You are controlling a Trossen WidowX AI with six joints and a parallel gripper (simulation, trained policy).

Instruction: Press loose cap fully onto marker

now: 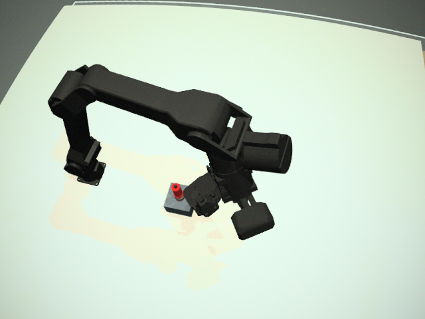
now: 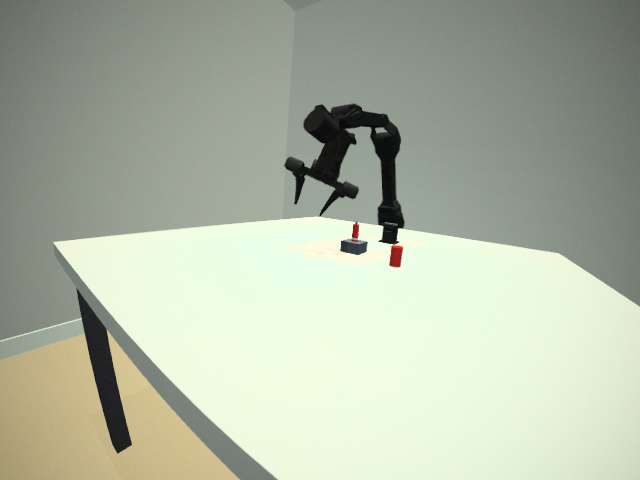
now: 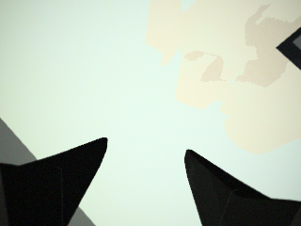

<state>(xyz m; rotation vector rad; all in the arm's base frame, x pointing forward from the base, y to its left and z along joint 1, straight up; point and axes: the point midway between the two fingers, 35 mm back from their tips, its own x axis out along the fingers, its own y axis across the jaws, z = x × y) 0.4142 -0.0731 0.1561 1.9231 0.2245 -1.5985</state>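
Now: gripper tip 110 mm past the red cap, 200 mm to the right of it and 100 mm above it. Also, from my gripper tip: grey holder block (170 mm behind, 60 mm to the left, 110 mm below).
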